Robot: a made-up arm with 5 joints. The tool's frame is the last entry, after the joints.
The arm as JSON. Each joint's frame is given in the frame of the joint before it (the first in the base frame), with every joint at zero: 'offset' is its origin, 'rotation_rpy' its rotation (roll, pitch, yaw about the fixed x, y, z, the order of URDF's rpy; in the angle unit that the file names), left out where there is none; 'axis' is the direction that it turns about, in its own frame. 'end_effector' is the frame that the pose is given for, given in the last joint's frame.
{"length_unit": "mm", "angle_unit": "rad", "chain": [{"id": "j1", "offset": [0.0, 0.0, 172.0], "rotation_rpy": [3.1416, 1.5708, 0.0], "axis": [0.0, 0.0, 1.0]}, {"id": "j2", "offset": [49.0, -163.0, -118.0], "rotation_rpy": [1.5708, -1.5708, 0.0], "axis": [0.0, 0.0, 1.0]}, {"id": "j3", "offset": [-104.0, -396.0, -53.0], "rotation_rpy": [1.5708, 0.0, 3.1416], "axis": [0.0, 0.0, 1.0]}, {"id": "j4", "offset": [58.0, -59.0, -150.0], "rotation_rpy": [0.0, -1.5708, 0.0], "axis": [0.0, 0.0, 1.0]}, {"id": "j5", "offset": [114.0, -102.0, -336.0], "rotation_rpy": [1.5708, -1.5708, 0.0], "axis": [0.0, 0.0, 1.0]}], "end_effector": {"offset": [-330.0, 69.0, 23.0], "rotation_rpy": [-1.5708, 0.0, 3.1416]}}
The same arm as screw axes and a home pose.
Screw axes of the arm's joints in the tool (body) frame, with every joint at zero. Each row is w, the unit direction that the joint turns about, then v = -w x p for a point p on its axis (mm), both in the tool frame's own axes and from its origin. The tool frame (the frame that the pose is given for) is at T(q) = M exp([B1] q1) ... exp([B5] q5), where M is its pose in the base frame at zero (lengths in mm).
B1: w -1 -0.000007 0 v 0.0 -550.0 74.0
B2: w -0.000007 1 0.000007 v -501.0 0.0 -828.0
B3: w 0 -0.000007 1 v 184.0 724.0 0.0
B4: w -1 -0.000007 0 v 0.0 45.0 125.0
B5: w 0.000007 -1 -0.000007 v 69.0 0.0 330.0
M =
1 0.000007 0 946.0
-0.000007 1 0.000007 -74.0
0 -0.000007 1 -378.0
0 0 0 1

